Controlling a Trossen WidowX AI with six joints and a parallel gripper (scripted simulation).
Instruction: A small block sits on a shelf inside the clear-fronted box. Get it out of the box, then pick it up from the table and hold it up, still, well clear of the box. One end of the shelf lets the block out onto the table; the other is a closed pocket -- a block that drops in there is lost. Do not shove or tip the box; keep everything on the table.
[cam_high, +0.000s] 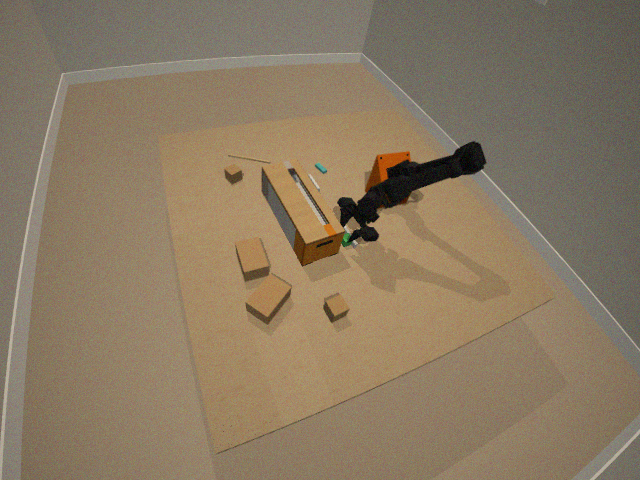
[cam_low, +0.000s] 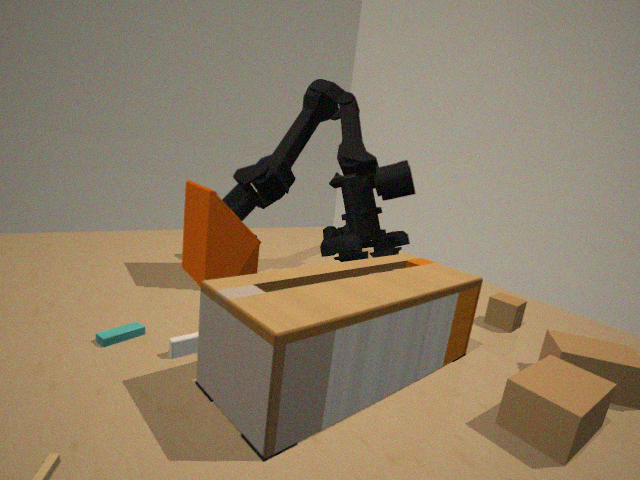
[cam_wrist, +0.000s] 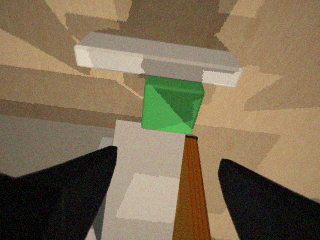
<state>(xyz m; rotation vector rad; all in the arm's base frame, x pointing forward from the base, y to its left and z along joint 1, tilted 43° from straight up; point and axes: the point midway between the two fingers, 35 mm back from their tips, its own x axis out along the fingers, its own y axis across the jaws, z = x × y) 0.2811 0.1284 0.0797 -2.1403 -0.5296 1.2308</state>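
The small green block is 2 cm behind my gripper tip and 4 cm below it. From my gripper tip the other things lie so: long wooden box 7 cm ahead, 16 cm to the right, 1 cm above; thin stick 17 cm ahead, 55 cm to the right, 5 cm below.
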